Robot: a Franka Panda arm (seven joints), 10 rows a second.
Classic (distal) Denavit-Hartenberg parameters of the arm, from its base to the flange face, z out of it. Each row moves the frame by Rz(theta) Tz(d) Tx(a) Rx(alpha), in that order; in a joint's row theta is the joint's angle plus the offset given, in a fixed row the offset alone. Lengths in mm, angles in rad.
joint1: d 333; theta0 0; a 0; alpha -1.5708
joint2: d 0; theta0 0; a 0; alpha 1.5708
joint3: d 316; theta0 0; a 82.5; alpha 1.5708
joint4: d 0; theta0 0; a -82.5; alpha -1.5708
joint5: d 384; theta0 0; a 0; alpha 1.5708
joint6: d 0; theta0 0; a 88; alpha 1.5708
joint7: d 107; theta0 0; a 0; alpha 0
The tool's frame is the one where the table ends.
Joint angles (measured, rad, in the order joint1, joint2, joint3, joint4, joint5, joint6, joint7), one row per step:
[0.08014 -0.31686 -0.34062 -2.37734 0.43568 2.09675 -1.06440]
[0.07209 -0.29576 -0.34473 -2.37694 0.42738 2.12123 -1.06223]
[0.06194 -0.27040 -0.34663 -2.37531 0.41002 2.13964 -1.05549]
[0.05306 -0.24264 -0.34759 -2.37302 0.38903 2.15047 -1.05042]
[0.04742 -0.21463 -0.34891 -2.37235 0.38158 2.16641 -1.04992]
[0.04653 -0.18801 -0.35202 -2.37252 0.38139 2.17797 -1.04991]
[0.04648 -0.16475 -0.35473 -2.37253 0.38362 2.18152 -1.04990]
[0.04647 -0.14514 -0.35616 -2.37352 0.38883 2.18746 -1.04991]
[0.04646 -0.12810 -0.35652 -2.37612 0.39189 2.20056 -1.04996]
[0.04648 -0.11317 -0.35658 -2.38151 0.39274 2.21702 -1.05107]
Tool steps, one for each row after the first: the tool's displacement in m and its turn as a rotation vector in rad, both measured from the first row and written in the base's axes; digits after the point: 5 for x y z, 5 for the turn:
[0.00292 -0.00770 -0.00752 -0.01737 0.00377 -0.02097]
[0.00558 -0.01526 -0.01689 -0.04049 0.01870 -0.03821]
[0.00788 -0.02138 -0.02767 -0.06419 0.04118 -0.04588]
[0.01054 -0.02605 -0.03876 -0.07890 0.05735 -0.05510]
[0.01274 -0.02873 -0.04997 -0.08531 0.07503 -0.06266]
[0.01405 -0.03016 -0.06019 -0.08632 0.09520 -0.06714]
[0.01513 -0.03102 -0.06899 -0.08585 0.11021 -0.07308]
[0.01621 -0.03189 -0.07684 -0.09003 0.11877 -0.07951]
[0.01659 -0.03267 -0.08472 -0.09690 0.12514 -0.08442]

